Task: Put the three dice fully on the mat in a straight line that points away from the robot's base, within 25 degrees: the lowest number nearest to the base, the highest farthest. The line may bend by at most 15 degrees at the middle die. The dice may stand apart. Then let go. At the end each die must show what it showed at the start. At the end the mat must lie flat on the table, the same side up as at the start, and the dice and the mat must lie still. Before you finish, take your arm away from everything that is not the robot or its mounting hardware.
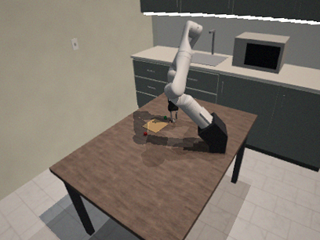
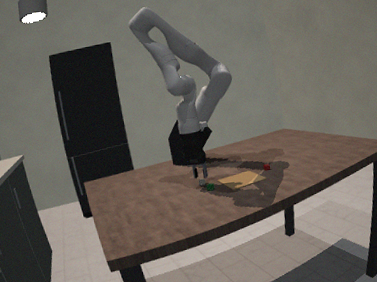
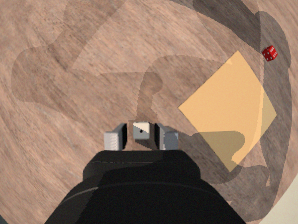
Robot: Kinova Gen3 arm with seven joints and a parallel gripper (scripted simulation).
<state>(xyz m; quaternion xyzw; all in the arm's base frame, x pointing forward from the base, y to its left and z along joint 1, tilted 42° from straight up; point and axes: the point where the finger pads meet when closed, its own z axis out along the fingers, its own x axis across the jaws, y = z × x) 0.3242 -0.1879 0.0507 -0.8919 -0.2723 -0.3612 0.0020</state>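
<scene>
Right now the white die is 4 cm below my hand. Also, from my hand: red die (10 cm ahead, 25 cm to the left, 4 cm below); green die (8 cm ahead, 1 cm to the right, 4 cm below); tan mat (10 cm ahead, 11 cm to the left, 4 cm below).
</scene>
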